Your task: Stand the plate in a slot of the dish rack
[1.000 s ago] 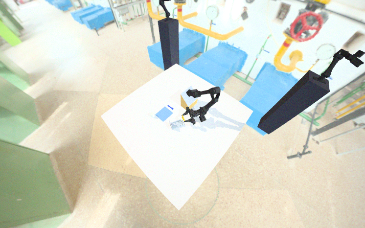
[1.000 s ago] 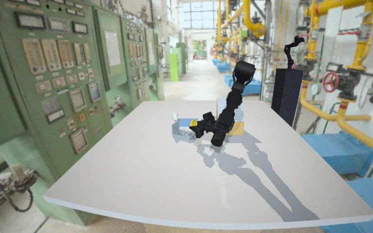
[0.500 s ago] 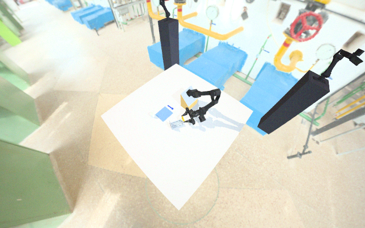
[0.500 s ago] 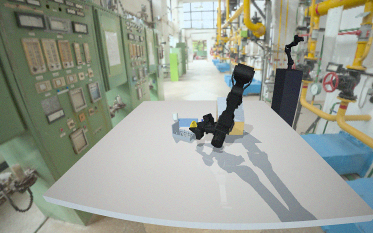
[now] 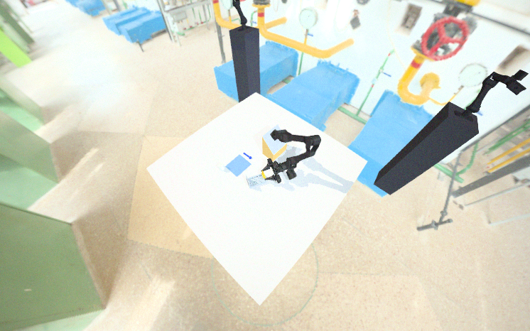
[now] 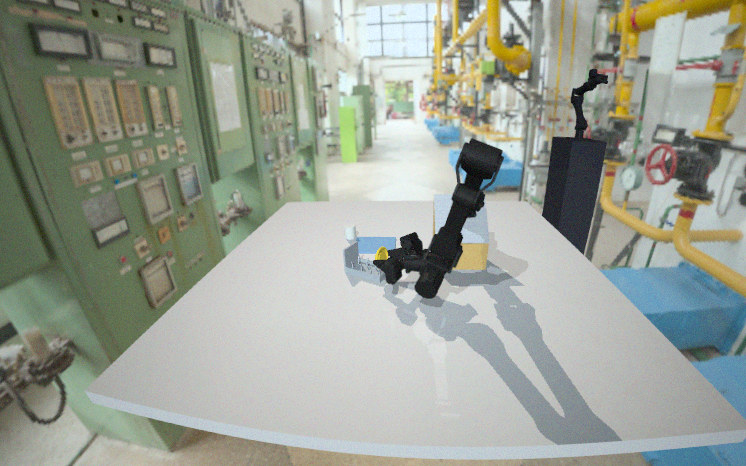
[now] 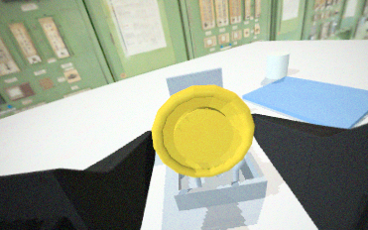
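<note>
Now: gripper tip 40 mm short of the grey dish rack, 30 mm to the left of it and 40 mm above it. Also, from my gripper tip: blue utensil: 90 mm behind, 220 mm to the right, 60 mm below; then light blue mat: 20 mm ahead, 220 mm to the right, 70 mm below; then yellow plate: 10 mm behind.
</note>
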